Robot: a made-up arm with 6 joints.
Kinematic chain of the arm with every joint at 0, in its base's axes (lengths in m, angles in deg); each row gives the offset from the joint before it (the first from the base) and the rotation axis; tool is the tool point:
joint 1: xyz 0 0 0.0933 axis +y
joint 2: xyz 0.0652 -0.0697 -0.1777 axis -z
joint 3: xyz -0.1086 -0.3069 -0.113 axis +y
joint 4: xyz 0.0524 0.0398 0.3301 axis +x
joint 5: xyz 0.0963 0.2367 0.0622 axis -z
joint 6: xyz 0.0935 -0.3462 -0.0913 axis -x
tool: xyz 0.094 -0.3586 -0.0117
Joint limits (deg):
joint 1: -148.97..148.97
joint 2: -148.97..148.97
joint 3: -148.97..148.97
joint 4: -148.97..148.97
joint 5: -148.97..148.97
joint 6: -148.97..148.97
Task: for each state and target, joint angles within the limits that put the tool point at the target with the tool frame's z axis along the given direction. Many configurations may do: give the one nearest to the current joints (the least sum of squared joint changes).
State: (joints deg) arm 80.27 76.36 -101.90 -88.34 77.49 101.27
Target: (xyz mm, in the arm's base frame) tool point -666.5 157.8 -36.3 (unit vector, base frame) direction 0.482 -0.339 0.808
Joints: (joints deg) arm 35.66 30.26 -117.50 -40.24 83.88 127.92
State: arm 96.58 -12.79 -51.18 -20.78 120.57 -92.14
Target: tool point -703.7 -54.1 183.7 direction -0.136 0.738 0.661
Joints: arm 84.18 -17.16 -33.32 -33.98 148.97 -49.42
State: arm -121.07 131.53 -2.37 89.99 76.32 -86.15
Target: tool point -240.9 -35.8 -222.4 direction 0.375 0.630 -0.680
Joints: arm -148.48 87.41 46.15 112.37 94.02 -47.37
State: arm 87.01 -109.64 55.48 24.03 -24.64 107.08
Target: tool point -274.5 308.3 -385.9 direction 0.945 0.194 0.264
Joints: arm 127.00 -101.33 13.71 67.54 12.23 114.76
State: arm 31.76 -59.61 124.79 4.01 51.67 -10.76
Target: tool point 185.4 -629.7 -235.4 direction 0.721 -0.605 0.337
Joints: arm -18.53 -24.50 108.81 24.00 20.48 -42.60
